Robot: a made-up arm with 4 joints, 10 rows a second.
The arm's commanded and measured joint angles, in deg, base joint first. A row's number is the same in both.
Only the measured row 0 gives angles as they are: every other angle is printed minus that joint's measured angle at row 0.
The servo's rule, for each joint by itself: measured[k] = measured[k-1] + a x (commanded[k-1-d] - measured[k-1]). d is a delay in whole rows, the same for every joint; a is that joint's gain. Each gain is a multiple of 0.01, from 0.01 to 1. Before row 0 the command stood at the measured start. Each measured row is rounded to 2 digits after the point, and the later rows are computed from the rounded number. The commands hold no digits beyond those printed.
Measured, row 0:
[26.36 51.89 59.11 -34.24]
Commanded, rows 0 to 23:
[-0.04 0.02 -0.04 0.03]
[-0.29 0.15 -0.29 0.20]
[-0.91 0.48 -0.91 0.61]
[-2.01 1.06 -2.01 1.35]
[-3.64 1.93 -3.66 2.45]
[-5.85 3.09 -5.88 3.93]
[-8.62 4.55 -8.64 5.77]
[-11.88 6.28 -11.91 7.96]
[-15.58 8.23 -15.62 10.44]
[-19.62 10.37 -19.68 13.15]
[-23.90 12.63 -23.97 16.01]
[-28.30 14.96 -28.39 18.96]
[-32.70 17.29 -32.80 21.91]
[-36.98 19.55 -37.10 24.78]
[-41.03 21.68 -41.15 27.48]
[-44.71 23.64 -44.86 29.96]
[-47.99 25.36 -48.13 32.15]
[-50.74 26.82 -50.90 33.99]
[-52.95 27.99 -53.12 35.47]
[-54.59 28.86 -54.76 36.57]
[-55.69 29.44 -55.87 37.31]
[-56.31 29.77 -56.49 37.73]
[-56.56 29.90 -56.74 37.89]
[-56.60 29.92 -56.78 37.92]
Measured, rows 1 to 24:
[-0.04 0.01 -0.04 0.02]
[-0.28 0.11 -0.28 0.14]
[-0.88 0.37 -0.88 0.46]
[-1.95 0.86 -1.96 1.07]
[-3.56 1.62 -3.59 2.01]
[-5.74 2.66 -5.79 3.32]
[-8.48 4.00 -8.53 4.99]
[-11.71 5.62 -11.77 7.01]
[-15.39 7.47 -15.47 9.34]
[-19.41 9.53 -19.51 11.93]
[-23.68 11.73 -23.79 14.70]
[-28.07 14.02 -28.21 17.60]
[-32.47 16.34 -32.62 20.53]
[-36.75 18.62 -36.92 23.42]
[-40.82 20.79 -40.98 26.18]
[-44.52 22.81 -44.70 28.75]
[-47.82 24.62 -47.99 31.06]
[-50.59 26.18 -50.78 33.05]
[-52.83 27.47 -53.03 34.70]
[-54.50 28.46 -54.69 35.97]
[-55.63 29.16 -55.82 36.88]
[-56.28 29.59 -56.46 37.46]
[-56.55 29.81 -56.73 37.75]
[-56.60 29.89 -56.78 37.87]
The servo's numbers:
d 0
a 0.95 0.71 0.96 0.68

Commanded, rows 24 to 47:
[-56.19 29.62 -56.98 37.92]
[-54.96 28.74 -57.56 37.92]
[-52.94 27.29 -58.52 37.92]
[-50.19 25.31 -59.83 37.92]
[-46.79 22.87 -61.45 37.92]
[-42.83 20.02 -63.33 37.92]
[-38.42 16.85 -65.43 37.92]
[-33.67 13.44 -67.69 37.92]
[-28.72 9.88 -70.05 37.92]
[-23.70 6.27 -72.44 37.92]
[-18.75 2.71 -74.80 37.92]
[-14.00 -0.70 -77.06 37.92]
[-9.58 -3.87 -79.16 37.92]
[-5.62 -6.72 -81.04 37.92]
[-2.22 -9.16 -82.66 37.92]
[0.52 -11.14 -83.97 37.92]
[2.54 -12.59 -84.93 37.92]
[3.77 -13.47 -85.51 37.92]
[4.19 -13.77 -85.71 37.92]
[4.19 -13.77 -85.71 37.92]
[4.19 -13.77 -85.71 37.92]
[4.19 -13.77 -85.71 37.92]
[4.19 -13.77 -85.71 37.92]
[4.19 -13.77 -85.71 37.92]
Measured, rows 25 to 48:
[-56.21 29.70 -56.97 37.90]
[-55.02 29.02 -57.54 37.91]
[-53.04 27.79 -58.48 37.92]
[-50.33 26.03 -59.78 37.92]
[-46.97 23.79 -61.38 37.92]
[-43.04 21.11 -63.25 37.92]
[-38.65 18.09 -65.34 37.92]
[-33.92 14.79 -67.60 37.92]
[-28.98 11.30 -69.95 37.92]
[-23.96 7.73 -72.34 37.92]
[-19.01 4.17 -74.70 37.92]
[-14.25 0.71 -76.97 37.92]
[-9.81 -2.54 -79.07 37.92]
[-5.83 -5.51 -80.96 37.92]
[-2.40 -8.10 -82.59 37.92]
[0.37 -10.26 -83.91 37.92]
[2.43 -11.91 -84.89 37.92]
[3.70 -13.02 -85.49 37.92]
[4.17 -13.55 -85.70 37.92]
[4.19 -13.71 -85.71 37.92]
[4.19 -13.75 -85.71 37.92]
[4.19 -13.76 -85.71 37.92]
[4.19 -13.77 -85.71 37.92]
[4.19 -13.77 -85.71 37.92]

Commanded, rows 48 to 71:
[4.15 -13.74 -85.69 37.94]
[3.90 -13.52 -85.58 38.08]
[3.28 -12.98 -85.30 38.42]
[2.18 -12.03 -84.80 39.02]
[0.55 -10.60 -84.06 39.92]
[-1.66 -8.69 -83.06 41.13]
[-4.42 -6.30 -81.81 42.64]
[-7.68 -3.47 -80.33 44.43]
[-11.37 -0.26 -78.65 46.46]
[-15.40 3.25 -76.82 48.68]
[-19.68 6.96 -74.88 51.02]
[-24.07 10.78 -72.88 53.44]
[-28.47 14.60 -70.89 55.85]
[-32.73 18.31 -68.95 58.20]
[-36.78 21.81 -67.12 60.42]
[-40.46 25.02 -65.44 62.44]
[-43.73 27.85 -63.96 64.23]
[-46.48 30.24 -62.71 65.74]
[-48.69 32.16 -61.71 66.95]
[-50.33 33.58 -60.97 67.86]
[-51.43 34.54 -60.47 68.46]
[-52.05 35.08 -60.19 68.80]
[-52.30 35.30 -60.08 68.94]
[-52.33 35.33 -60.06 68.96]
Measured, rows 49 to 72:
[4.15 -13.75 -85.69 37.93]
[3.91 -13.59 -85.58 38.03]
[3.31 -13.16 -85.31 38.30]
[2.24 -12.36 -84.82 38.79]
[0.63 -11.11 -84.09 39.56]
[-1.55 -9.39 -83.10 40.63]
[-4.28 -7.20 -81.86 42.00]
[-7.51 -4.55 -80.39 43.65]
[-11.18 -1.50 -78.72 45.56]
[-15.19 1.87 -76.90 47.68]
[-19.46 5.48 -74.96 49.95]
[-23.84 9.24 -72.96 52.32]
[-28.24 13.05 -70.97 54.72]
[-32.51 16.78 -69.03 57.09]
[-36.57 20.35 -67.20 59.35]
[-40.27 23.67 -65.51 61.45]
[-43.56 26.64 -64.02 63.34]
[-46.33 29.20 -62.76 64.97]
[-48.57 31.30 -61.75 66.32]
[-50.24 32.92 -61.00 67.37]
[-51.37 34.07 -60.49 68.11]
[-52.02 34.79 -60.20 68.58]
[-52.29 35.15 -60.08 68.82]
[-52.33 35.28 -60.06 68.92]

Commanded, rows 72 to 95:
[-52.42 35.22 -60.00 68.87]
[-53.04 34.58 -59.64 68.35]
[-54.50 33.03 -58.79 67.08]
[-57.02 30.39 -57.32 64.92]
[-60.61 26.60 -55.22 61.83]
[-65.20 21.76 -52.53 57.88]
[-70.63 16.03 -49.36 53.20]
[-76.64 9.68 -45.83 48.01]
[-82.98 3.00 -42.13 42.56]
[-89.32 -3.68 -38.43 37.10]
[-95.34 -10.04 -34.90 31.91]
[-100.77 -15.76 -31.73 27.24]
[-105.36 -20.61 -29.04 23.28]
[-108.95 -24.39 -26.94 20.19]
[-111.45 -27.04 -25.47 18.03]
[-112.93 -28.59 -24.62 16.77]
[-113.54 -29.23 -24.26 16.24]
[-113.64 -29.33 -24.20 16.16]
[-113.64 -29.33 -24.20 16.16]
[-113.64 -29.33 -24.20 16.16]
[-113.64 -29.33 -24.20 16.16]
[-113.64 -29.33 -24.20 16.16]
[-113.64 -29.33 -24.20 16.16]
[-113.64 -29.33 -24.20 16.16]
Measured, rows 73 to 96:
[-52.42 35.24 -60.00 68.89]
[-53.01 34.77 -59.65 68.52]
[-54.43 33.53 -58.82 67.54]
[-56.89 31.30 -57.38 65.76]
[-60.42 27.96 -55.31 63.09]
[-64.96 23.56 -52.64 59.55]
[-70.35 18.21 -49.49 55.23]
[-76.33 12.15 -45.98 50.32]
[-82.65 5.65 -42.28 45.04]
[-88.99 -0.97 -38.58 39.64]
[-95.02 -7.41 -35.05 34.38]
[-100.48 -13.34 -31.86 29.52]
[-105.12 -18.50 -29.15 25.28]
[-108.76 -22.68 -27.03 21.82]
[-111.32 -25.78 -25.53 19.24]
[-112.85 -27.78 -24.66 17.56]
[-113.51 -28.81 -24.28 16.66]
[-113.63 -29.18 -24.20 16.32]
[-113.64 -29.29 -24.20 16.21]
[-113.64 -29.32 -24.20 16.18]
[-113.64 -29.33 -24.20 16.17]
[-113.64 -29.33 -24.20 16.16]
[-113.64 -29.33 -24.20 16.16]
[-113.64 -29.33 -24.20 16.16]

